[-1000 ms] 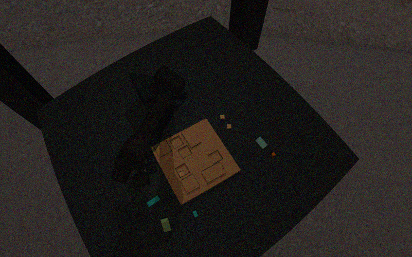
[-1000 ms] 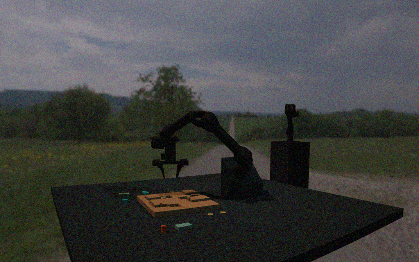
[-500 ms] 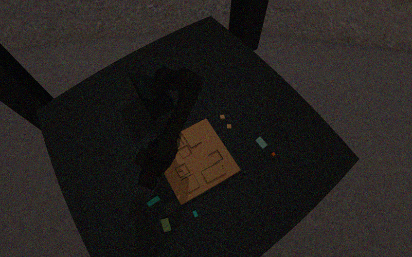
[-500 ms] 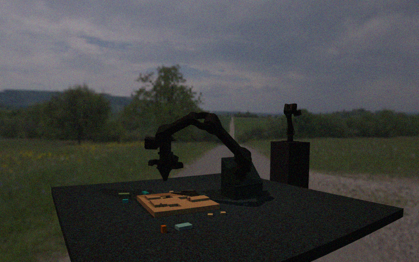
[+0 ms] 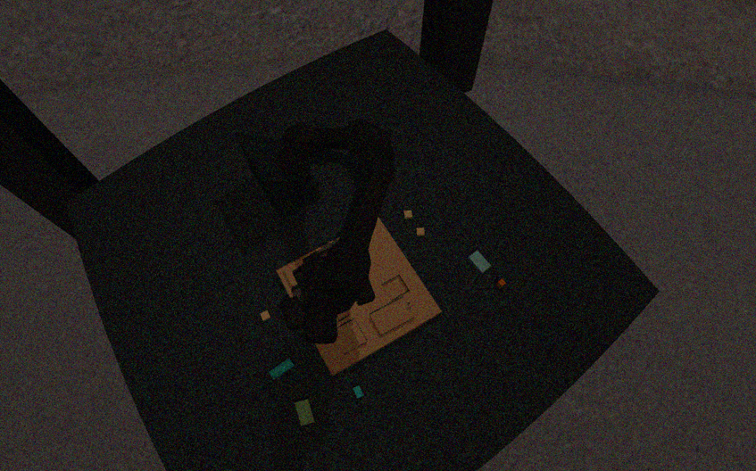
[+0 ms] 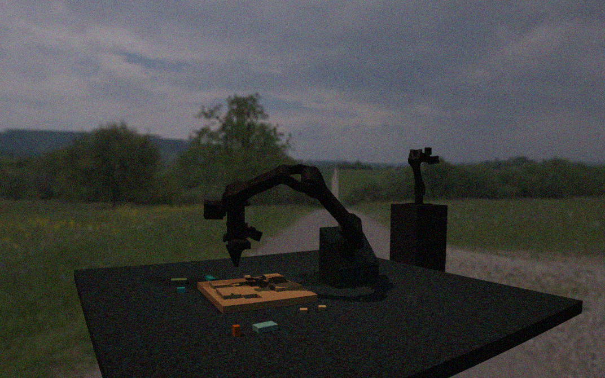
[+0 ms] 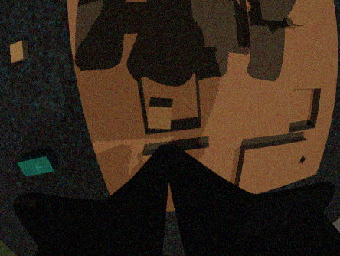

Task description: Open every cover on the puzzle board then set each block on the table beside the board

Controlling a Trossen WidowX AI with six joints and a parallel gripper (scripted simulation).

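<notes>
The tan puzzle board is 40 mm behind my gripper tip, 60 mm to the left of it and 60 mm below it. The rest, counted from my gripper tip: pale teal block 50 mm ahead, 390 mm to the left, 70 mm below; green block 160 mm ahead, 160 mm to the right, 70 mm below; small teal block 180 mm ahead, 30 mm to the right, 70 mm below.
</notes>
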